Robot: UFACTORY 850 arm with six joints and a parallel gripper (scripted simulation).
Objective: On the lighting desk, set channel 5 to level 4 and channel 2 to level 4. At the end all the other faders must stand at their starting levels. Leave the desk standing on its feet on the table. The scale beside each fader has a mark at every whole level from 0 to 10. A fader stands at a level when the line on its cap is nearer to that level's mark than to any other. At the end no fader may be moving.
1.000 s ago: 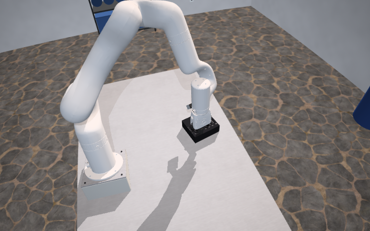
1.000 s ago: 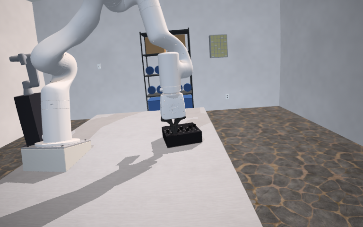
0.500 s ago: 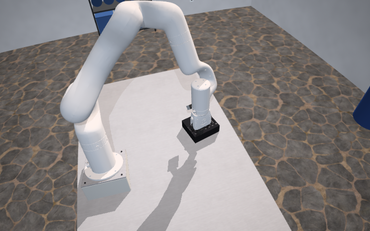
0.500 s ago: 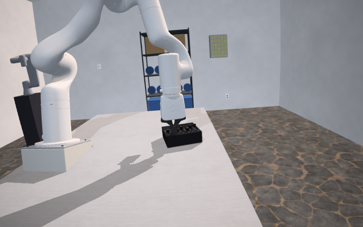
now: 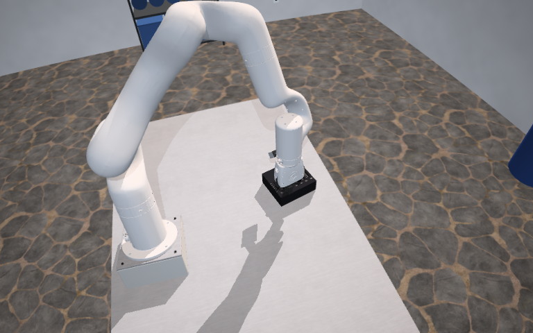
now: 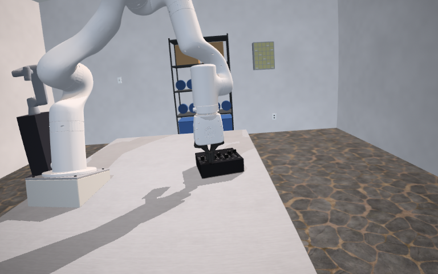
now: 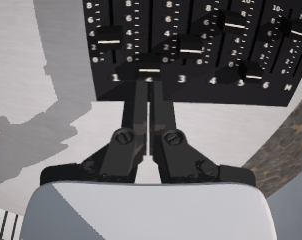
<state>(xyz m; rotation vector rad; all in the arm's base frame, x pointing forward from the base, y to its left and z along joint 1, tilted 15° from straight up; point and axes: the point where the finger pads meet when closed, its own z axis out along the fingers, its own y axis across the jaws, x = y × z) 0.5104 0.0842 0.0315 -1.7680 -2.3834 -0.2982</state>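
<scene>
Now: hand 30 mm to the right of the channel 2 fader cap, 10 mm past it and 10 mm above it. Round my hand: channel 3 fader cap: 40 mm to the left, 10 mm below, 10 mm ahead; then channel 5 fader cap: 60 mm ahead, 40 mm to the left, 10 mm below; then channel 1 fader cap: 40 mm to the left, 30 mm behind, 10 mm below.
</scene>
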